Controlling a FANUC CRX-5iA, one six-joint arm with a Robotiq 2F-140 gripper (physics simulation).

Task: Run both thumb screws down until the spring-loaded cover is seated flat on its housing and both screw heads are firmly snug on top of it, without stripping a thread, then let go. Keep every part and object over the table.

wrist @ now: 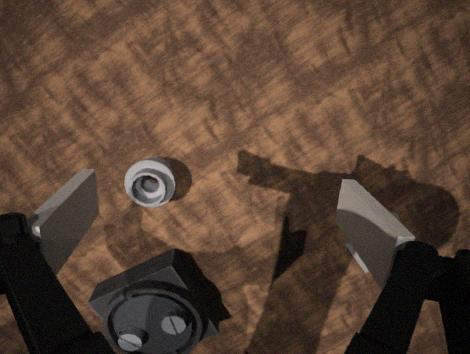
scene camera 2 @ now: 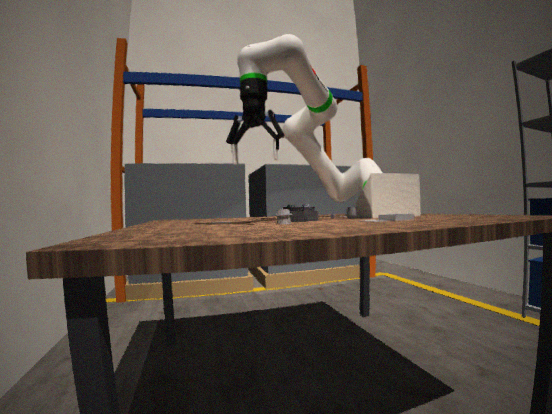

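Pixels of known places: gripper, fingertip midpoint: [wrist: 220, 196] [scene camera 2: 254, 161]; arm's base, origin of the base link: [scene camera 2: 382, 197].
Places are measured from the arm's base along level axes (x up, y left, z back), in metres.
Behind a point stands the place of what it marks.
The dark grey housing [scene camera 2: 305, 215] {y 0.068, x -0.070, z -0.454 m} [wrist: 135, 278] {y 0.064, x -0.060, z -0.473 m} stands on the table, at the lower left of the wrist view. Its round cover [wrist: 150, 311] {y 0.025, x -0.039, z -0.466 m} carries two light slotted thumb screws, one nearer the middle [wrist: 174, 325] {y -0.003, x -0.026, z -0.482 m} and one at the lower left [wrist: 130, 342] {y 0.011, x -0.027, z -0.420 m}. Whether the cover is flat and the heads touch it cannot be told. My gripper [scene camera 2: 255, 151] {y 0.144, x 0.115, z -0.672 m} [wrist: 220, 196] {y 0.144, x 0.115, z -0.672 m} is wide open and empty, high above the table. In the wrist view the housing lies low, between the fingers and nearer the left one.
A light grey stepped round part [scene camera 2: 283, 216] {y 0.164, x -0.067, z -0.585 m} [wrist: 150, 183] {y 0.140, x -0.090, z -0.564 m} stands beside the housing. A small grey cylinder [scene camera 2: 351, 212] {y 0.017, x -0.067, z -0.201 m}, a flat grey block [scene camera 2: 396, 217] {y 0.309, x -0.082, z -0.227 m} and a large whitish box [scene camera 2: 395, 195] {y 0.102, x 0.003, z -0.020 m} are farther right on the wooden table [scene camera 2: 150, 241] {y 0.476, x -0.093, z -0.976 m}. The arm's shadow crosses the tabletop.
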